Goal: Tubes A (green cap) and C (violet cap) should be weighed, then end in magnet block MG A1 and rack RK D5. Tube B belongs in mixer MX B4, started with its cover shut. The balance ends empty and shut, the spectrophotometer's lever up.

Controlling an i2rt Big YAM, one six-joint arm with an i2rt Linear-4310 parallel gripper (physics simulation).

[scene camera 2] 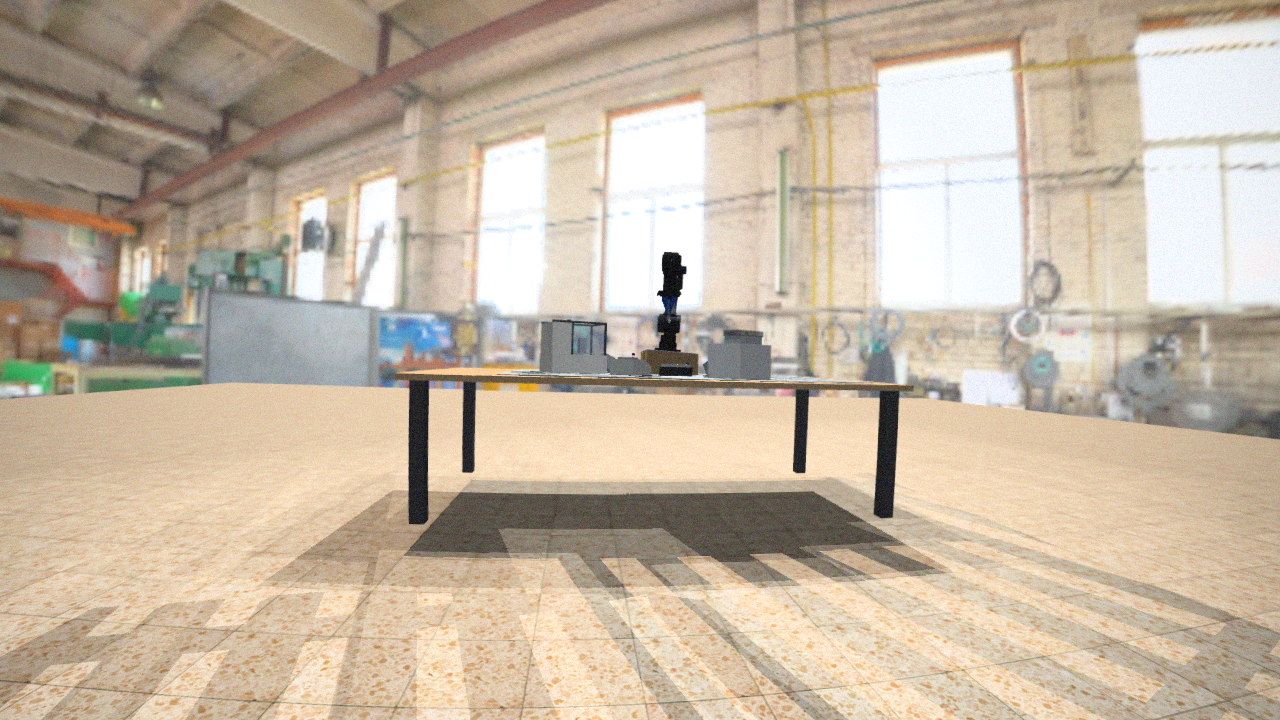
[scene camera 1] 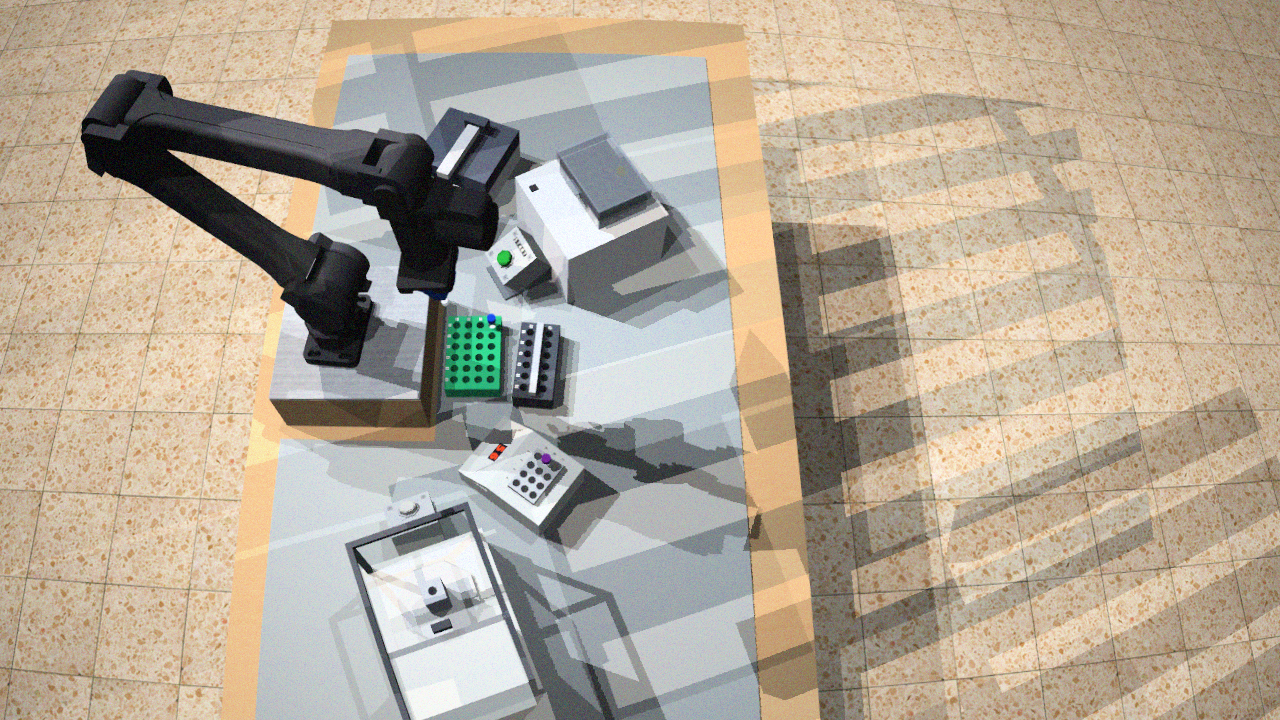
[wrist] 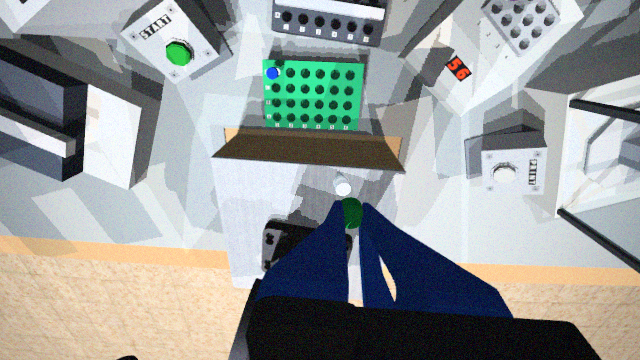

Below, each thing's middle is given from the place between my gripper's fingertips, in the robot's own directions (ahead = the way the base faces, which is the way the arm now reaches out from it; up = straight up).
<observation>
My hand is 50 mm short of the balance [scene camera 1: 439, 564], 420 mm to the left of it and 150 mm above it. From my hand the other things lie so: box with green button [scene camera 1: 517, 263] (80 mm ahead, 200 mm to the left, 220 mm below); PRINT button box [scene camera 1: 403, 511] (20 mm behind, 270 mm to the right, 220 mm below); spectrophotometer [scene camera 1: 475, 153] (60 mm behind, 370 mm to the left, 210 mm below).
</observation>
